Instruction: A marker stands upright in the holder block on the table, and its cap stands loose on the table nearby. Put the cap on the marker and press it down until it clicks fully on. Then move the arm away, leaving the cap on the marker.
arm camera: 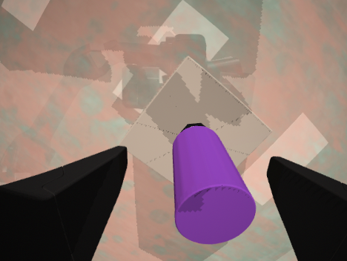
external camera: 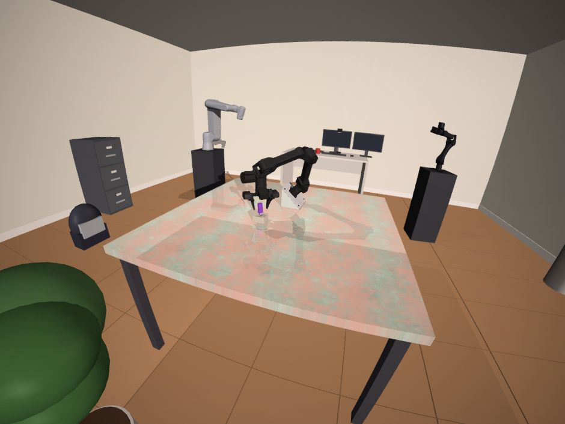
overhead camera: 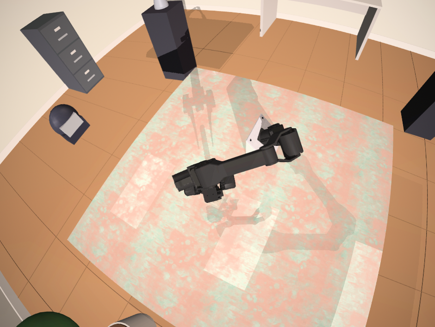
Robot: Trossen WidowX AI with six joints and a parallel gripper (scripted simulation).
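Now: gripper tip 1 cm below the purple marker cap. The rest, counted from my gripper tip: holder block 5 cm below.
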